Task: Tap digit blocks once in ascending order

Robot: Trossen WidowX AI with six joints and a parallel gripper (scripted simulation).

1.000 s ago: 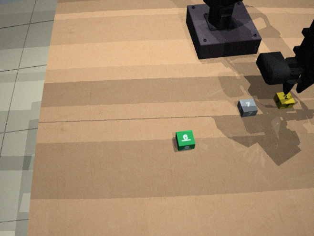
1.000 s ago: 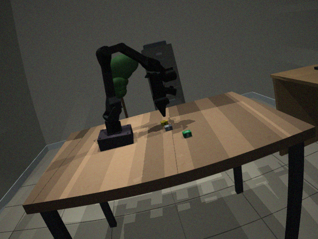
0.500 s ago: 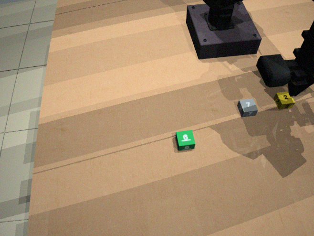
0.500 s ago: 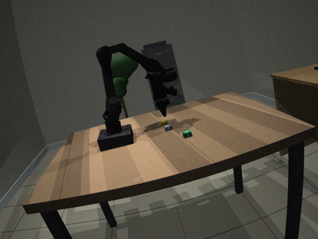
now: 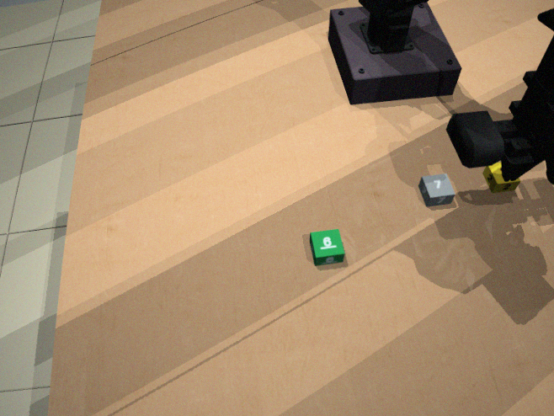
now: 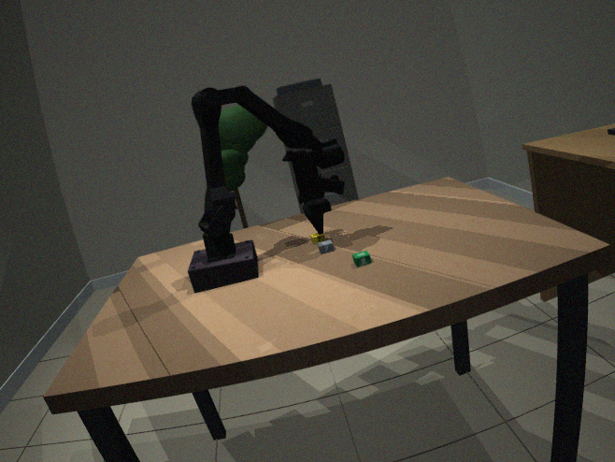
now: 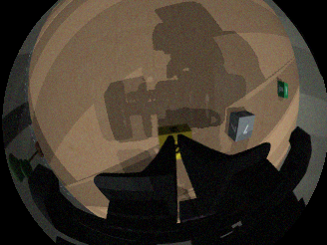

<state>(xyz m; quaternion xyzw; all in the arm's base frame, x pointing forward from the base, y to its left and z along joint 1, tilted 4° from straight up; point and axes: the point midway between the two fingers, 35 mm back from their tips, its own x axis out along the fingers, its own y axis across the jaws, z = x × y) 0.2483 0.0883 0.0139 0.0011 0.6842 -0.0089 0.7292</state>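
My gripper tip is now 1 cm past the yellow block and 1 cm above it. The rest, counted from my gripper tip: grey block: 9 cm to the right, 1 cm below; green block: 5 cm ahead, 24 cm to the right, 1 cm below.
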